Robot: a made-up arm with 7 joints. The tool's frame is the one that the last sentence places. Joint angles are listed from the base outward.
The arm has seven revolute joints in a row. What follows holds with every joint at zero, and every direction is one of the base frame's.
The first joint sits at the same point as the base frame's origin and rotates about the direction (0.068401, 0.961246, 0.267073).
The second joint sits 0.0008 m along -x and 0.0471 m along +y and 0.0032 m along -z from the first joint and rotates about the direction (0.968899, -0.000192, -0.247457).
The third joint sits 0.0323 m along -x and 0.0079 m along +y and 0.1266 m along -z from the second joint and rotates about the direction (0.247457, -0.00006, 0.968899).
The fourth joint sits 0.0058 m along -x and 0.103 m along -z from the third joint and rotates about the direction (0.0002, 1, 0.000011).
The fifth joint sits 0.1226 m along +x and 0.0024 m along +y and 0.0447 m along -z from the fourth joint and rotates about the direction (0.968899, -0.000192, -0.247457).
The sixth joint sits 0.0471 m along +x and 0.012 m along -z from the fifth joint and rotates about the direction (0.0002, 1, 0.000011).
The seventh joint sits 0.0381 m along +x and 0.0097 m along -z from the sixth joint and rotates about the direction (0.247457, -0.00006, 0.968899).
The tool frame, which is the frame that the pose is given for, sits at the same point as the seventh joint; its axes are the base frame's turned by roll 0, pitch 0.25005 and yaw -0.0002 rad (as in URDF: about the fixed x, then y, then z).
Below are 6 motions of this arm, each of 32 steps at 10 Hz.
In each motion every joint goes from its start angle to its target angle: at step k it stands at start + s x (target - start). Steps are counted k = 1, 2, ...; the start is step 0. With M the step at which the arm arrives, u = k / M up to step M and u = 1 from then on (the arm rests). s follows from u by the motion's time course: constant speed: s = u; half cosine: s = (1 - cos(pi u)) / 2; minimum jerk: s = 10 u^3 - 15 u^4 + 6 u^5.
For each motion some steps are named. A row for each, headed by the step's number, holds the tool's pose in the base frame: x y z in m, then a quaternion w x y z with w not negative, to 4 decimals.
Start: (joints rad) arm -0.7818 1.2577 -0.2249 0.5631 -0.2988 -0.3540 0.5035
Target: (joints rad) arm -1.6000 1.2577 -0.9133 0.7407 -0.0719 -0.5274 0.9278
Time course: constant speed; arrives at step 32
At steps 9, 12, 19, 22, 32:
9: 0.3377 0.2857 0.0111 0.7962 0.4192 -0.3352 0.2792
12: 0.3447 0.2778 0.0219 0.7817 0.4235 -0.3619 0.2805
19: 0.3575 0.2602 0.0495 0.7435 0.4322 -0.4244 0.2833
22: 0.3615 0.2532 0.0622 0.7253 0.4354 -0.4511 0.2845
32: 0.3679 0.2323 0.1074 0.6564 0.4436 -0.5379 0.2881

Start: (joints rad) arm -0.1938 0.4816 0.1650 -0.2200 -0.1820 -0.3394 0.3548
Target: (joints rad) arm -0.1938 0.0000 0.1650 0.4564 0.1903 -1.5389 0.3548
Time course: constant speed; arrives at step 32
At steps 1, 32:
1: 0.2256 0.1638 -0.1641 0.9368 0.0989 -0.2972 0.1558
32: 0.1758 0.0700 -0.3035 0.8645 -0.0093 -0.4877 0.1212

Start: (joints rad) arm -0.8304 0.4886 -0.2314 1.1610 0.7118 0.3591 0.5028
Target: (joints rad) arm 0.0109 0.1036 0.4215 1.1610 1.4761 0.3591 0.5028
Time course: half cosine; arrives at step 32
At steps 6, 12, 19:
6: 0.3039 0.1945 -0.3047 0.6579 0.6831 0.2665 0.1720
12: 0.2346 0.1903 -0.3601 0.6280 0.6917 0.3359 0.1197
19: 0.1103 0.1777 -0.4170 0.5711 0.6905 0.4425 0.0367

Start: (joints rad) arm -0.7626 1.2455 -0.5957 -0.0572 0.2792 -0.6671 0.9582
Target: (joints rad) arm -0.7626 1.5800 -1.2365 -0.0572 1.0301 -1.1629 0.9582
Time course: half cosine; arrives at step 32
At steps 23, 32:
23: 0.2101 0.2139 -0.1476 0.5595 0.4451 -0.4282 -0.5527
32: 0.1846 0.2353 -0.1545 0.5231 0.4243 -0.3594 -0.6459

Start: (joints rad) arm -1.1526 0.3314 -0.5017 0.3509 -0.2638 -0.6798 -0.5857
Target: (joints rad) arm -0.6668 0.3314 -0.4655 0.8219 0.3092 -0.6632 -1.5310
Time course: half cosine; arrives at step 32
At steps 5, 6, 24, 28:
5: 0.3679 -0.0390 -0.0644 0.6760 0.2243 -0.4302 -0.5547
6: 0.3685 -0.0369 -0.0706 0.6742 0.2343 -0.4172 -0.5625
24: 0.3227 0.0370 -0.2638 0.4705 0.3404 0.0656 -0.8115
28: 0.3059 0.0484 -0.2888 0.4177 0.3211 0.1346 -0.8392

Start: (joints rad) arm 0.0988 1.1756 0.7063 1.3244 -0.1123 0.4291 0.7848
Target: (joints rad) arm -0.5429 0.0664 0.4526 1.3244 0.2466 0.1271 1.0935
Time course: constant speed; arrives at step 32
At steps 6, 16, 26, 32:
6: -0.0145 0.4363 -0.2288 0.3472 0.3507 0.4917 0.7175
16: 0.0476 0.3328 -0.3494 0.4546 0.3332 0.5259 0.6370
26: 0.1334 0.1873 -0.4127 0.5920 0.3109 0.5097 0.5415
32: 0.1820 0.0870 -0.4173 0.6796 0.2900 0.4739 0.4790

